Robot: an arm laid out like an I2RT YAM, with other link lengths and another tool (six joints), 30 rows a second.
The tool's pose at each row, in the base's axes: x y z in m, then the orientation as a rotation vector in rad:
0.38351, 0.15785, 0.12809, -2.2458, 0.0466, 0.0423
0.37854, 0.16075, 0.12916, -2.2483, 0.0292, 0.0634
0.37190, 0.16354, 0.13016, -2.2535, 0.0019, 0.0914
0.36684, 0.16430, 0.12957, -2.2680, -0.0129, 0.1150
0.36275, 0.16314, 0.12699, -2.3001, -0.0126, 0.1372
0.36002, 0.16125, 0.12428, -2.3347, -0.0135, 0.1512
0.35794, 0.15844, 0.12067, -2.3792, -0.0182, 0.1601
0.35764, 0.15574, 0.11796, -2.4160, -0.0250, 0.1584
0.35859, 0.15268, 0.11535, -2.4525, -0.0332, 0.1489
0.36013, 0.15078, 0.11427, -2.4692, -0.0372, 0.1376
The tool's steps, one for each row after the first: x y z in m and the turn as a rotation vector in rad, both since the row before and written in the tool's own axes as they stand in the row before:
-0.00507, -0.00241, 0.00167, -0.0032, -0.0212, -0.0053
-0.00668, -0.00224, 0.00178, -0.0065, -0.0295, -0.0100
-0.00498, 0.00014, 0.00129, -0.0157, -0.0216, -0.0022
-0.00392, 0.00284, 0.00112, -0.0328, -0.0148, 0.0089
-0.00256, 0.00337, 0.00068, -0.0351, -0.0090, 0.0054
-0.00184, 0.00462, 0.00071, -0.0450, -0.0059, 0.0016
-0.00016, 0.00383, 0.00014, -0.0370, 0.0009, -0.0034
0.00104, 0.00400, -0.00018, -0.0365, 0.0060, -0.0065
0.00152, 0.00213, -0.00054, -0.0165, 0.0077, -0.0049

